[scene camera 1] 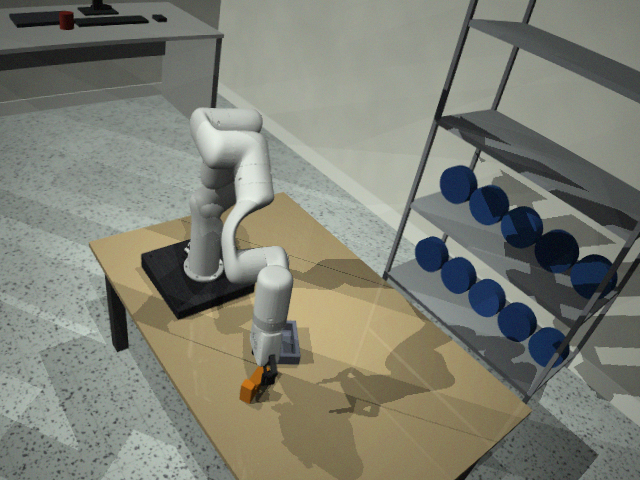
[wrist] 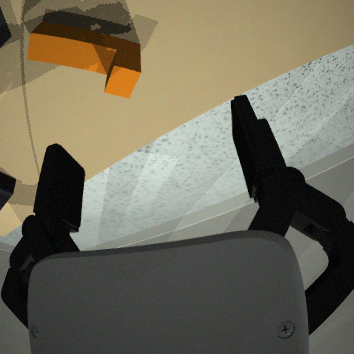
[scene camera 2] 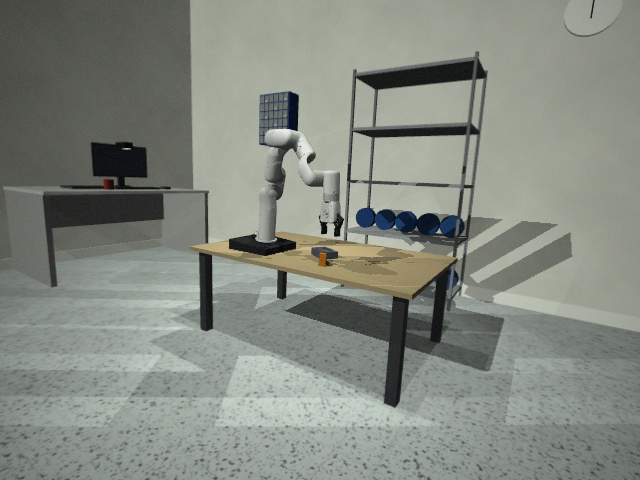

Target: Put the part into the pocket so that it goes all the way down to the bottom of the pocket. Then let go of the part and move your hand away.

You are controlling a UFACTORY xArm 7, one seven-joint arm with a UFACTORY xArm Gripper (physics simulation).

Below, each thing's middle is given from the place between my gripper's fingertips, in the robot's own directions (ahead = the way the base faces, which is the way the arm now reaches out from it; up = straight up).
The orange L-shaped part (wrist: 119, 58) lies 5 cm behind my hand, 4 cm to the left of it and 12 cm below it. Also, from my hand: pocket block (scene camera 1: 290, 351) 10 cm behind, 20 cm to the left, 13 cm below.
